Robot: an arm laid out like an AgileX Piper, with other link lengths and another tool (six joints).
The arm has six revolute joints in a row. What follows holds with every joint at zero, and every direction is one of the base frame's. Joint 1 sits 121.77 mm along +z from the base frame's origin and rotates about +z. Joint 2 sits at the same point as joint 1 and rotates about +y. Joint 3 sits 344.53 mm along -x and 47.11 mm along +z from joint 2 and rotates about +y. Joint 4 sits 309.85 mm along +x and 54.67 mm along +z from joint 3 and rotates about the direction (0.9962, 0, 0.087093). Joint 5 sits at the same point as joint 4 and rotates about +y. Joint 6 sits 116.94 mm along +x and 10.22 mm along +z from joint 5 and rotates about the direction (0.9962, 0, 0.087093). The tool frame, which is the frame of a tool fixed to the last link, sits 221.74 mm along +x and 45 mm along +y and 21.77 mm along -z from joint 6; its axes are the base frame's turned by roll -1.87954, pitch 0.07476 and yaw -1.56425 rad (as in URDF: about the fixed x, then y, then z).
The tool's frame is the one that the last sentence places.
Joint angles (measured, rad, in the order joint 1, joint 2, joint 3, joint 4, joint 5, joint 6), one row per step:
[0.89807 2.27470 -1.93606 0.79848 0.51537 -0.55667]
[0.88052 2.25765 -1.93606 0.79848 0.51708 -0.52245]
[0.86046 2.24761 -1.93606 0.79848 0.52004 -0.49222]
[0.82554 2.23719 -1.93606 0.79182 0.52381 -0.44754]
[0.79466 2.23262 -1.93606 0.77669 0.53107 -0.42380]
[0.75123 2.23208 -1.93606 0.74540 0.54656 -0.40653]
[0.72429 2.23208 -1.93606 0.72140 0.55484 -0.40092]
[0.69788 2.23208 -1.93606 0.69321 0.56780 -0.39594]
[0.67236 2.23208 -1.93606 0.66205 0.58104 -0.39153]
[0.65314 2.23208 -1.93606 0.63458 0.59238 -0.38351]
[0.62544 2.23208 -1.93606 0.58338 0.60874 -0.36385]
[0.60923 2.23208 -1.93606 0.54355 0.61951 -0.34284]
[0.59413 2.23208 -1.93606 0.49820 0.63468 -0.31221]
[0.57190 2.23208 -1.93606 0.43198 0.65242 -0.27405]
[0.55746 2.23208 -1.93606 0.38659 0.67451 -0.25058]
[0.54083 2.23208 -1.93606 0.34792 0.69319 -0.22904]
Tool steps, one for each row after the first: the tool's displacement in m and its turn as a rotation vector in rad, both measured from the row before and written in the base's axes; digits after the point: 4 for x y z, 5 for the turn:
[0.0119 -0.0052 0.0149 0.01952 0.01810 -0.03496]
[0.0132 -0.0068 0.0091 0.01315 0.01988 -0.03415]
[0.0236 -0.0135 0.0089 0.01289 0.02669 -0.05449]
[0.0201 -0.0145 0.0013 -0.00338 0.00952 -0.03527]
[0.0267 -0.0234 -0.0061 -0.02262 0.00139 -0.03584]
[0.0168 -0.0159 -0.0048 -0.01886 -0.00617 -0.01967]
[0.0149 -0.0171 -0.0062 -0.02432 -0.00567 -0.01517]
[0.0141 -0.0177 -0.0067 -0.02724 -0.00700 -0.01353]
[0.0102 -0.0142 -0.0056 -0.02270 -0.00285 -0.01167]
[0.0153 -0.0227 -0.0094 -0.03922 -0.00452 -0.02021]
[0.0092 -0.0151 -0.0066 -0.02785 -0.00067 -0.01590]
[0.0077 -0.0158 -0.0075 -0.03045 0.00590 -0.01871]
[0.0125 -0.0240 -0.0101 -0.04569 0.00116 -0.02707]
[0.0052 -0.0175 -0.0083 -0.03693 0.00740 -0.01324]
[0.0065 -0.0178 -0.0067 -0.03104 0.00717 -0.01794]

